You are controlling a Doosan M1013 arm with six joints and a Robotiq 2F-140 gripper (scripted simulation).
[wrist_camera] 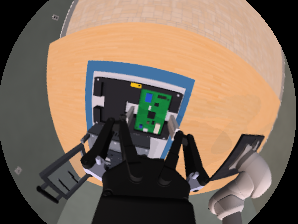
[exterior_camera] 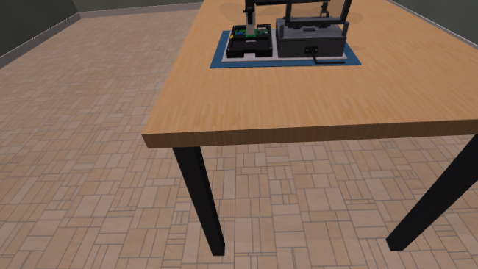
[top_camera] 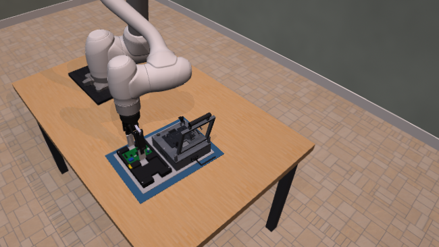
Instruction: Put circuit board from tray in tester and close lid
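My gripper is now 4 cm above the green circuit board. From my hand the other things lie so: latch hook (23 cm to the left, 3 cm above); then lid (18 cm ahead, 17 cm to the left, 13 cm above).
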